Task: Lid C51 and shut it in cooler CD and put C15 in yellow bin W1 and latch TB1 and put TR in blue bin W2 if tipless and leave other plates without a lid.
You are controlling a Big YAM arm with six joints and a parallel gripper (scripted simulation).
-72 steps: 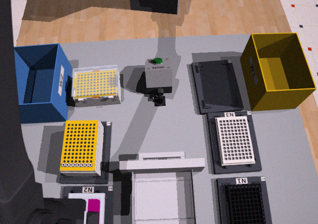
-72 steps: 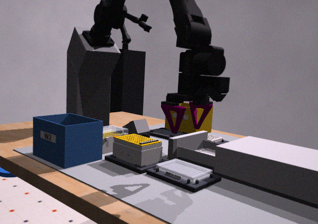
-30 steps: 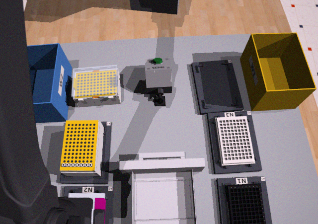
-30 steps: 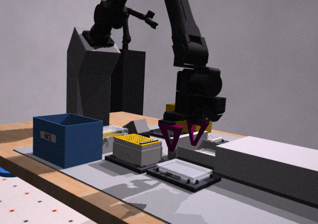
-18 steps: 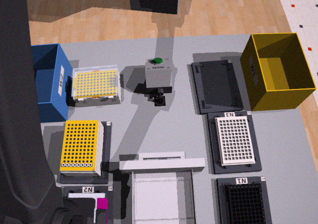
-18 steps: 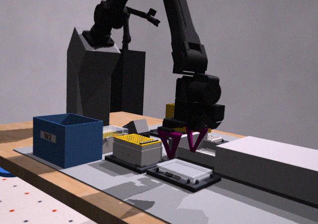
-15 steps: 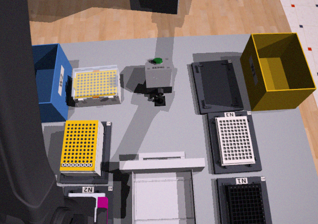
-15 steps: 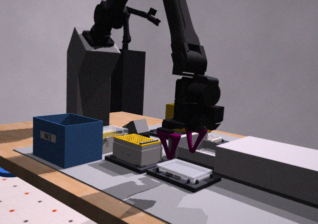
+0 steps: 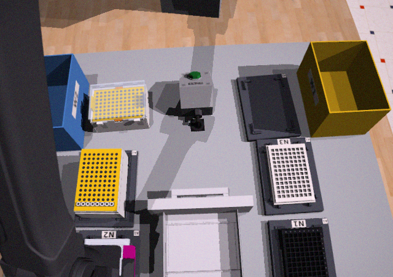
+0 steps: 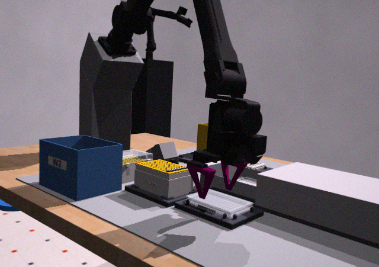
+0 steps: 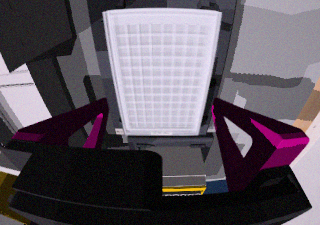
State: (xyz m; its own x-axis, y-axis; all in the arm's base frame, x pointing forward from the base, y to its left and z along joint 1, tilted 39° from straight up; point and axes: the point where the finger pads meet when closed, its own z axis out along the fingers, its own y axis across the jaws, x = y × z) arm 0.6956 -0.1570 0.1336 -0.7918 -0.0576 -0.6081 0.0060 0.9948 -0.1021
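My gripper is now 10 mm short of the clear plate and 30 mm above it. The rest, counted from my hand: tip rack TR: 170 mm behind, 20 mm to the right, 10 mm above; then plate lid: 10 mm ahead, 20 mm below; then nest N2: 10 mm ahead, 40 mm below.
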